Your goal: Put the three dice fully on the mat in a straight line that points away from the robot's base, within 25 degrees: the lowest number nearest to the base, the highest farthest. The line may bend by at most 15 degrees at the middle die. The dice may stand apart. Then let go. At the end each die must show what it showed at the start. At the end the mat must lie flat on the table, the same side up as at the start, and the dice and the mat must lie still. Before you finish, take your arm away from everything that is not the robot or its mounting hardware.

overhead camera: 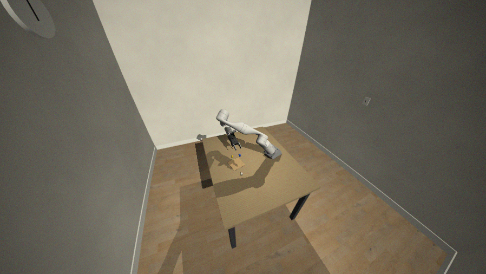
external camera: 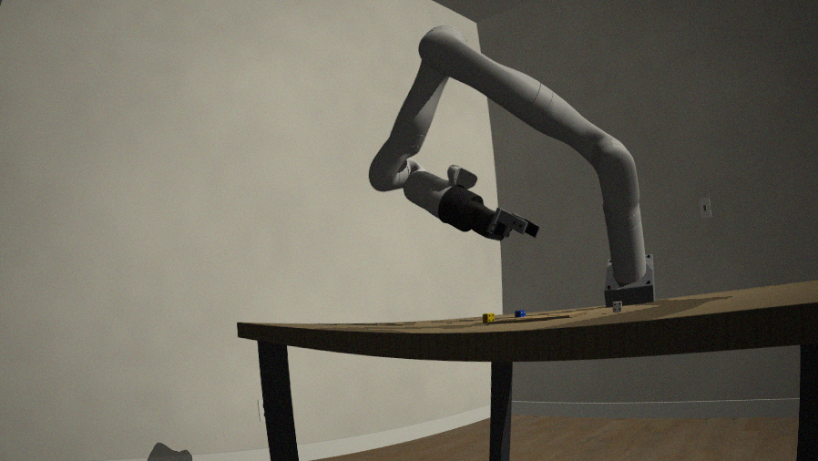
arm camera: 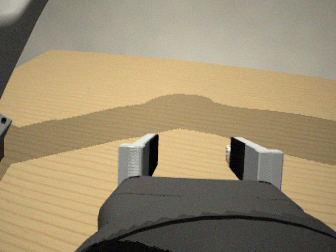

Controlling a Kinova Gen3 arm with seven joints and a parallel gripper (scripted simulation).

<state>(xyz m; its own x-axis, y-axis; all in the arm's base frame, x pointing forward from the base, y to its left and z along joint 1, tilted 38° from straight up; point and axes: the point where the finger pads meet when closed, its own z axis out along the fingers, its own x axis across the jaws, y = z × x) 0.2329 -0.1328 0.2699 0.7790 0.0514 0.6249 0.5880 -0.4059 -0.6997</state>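
Now: hand 5 cm short of the yellow die, 6 cm to the left of it and 16 cm above it. The rest, counted from my hand: white die 4 cm ahead, 21 cm to the left, 16 cm below; then blue die 4 cm behind, 4 cm to the right, 16 cm below; then tan mat 4 cm ahead, 6 cm to the left, 17 cm below.
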